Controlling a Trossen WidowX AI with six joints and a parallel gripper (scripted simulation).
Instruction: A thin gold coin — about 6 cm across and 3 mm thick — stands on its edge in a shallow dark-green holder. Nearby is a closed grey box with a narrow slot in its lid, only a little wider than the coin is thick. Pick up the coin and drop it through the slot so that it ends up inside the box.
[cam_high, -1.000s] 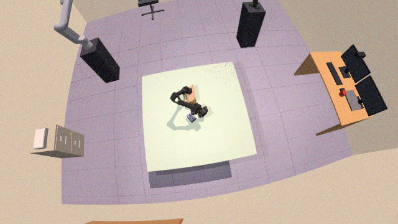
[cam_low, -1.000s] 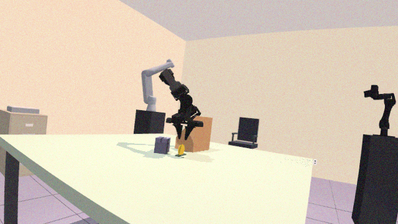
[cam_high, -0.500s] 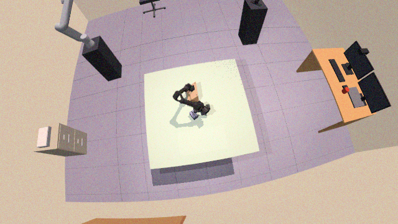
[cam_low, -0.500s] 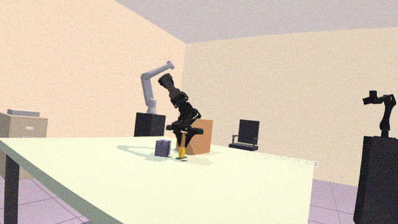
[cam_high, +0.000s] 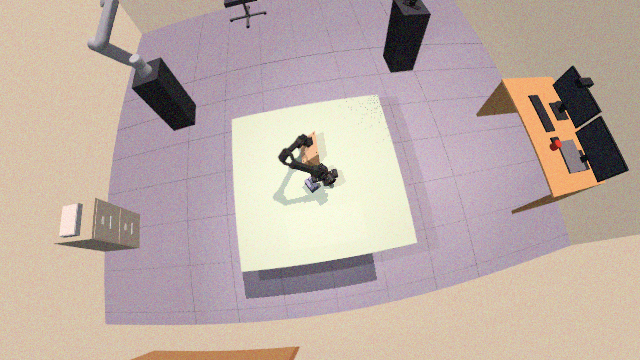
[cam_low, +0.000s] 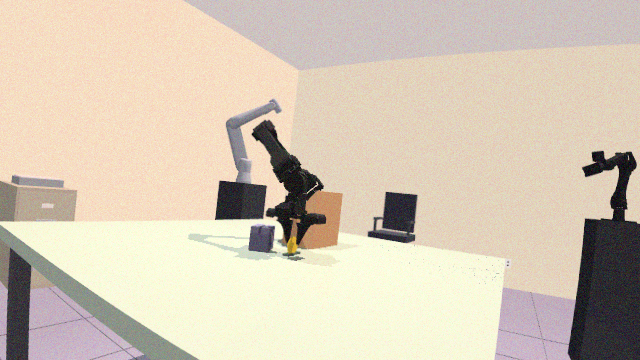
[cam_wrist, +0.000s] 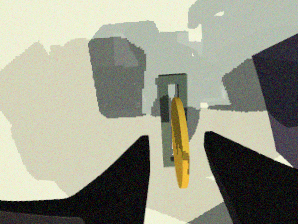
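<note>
Now: the gold coin 1 cm below my gripper tip.
</note>
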